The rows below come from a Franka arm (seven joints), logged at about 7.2 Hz.
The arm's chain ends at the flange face. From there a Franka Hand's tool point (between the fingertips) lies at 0.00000 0.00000 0.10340 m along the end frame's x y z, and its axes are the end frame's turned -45 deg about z.
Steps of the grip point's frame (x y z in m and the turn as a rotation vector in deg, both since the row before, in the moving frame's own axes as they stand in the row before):
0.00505 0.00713 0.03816 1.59 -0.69 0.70
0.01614 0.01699 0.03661 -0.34 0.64 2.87
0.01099 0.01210 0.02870 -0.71 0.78 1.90
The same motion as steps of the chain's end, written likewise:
0.01151 0.00264 0.03821 0.64 -1.61 0.70
0.02217 0.00095 0.03662 0.21 0.69 2.87
0.01442 0.00084 0.02872 0.05 1.05 1.90

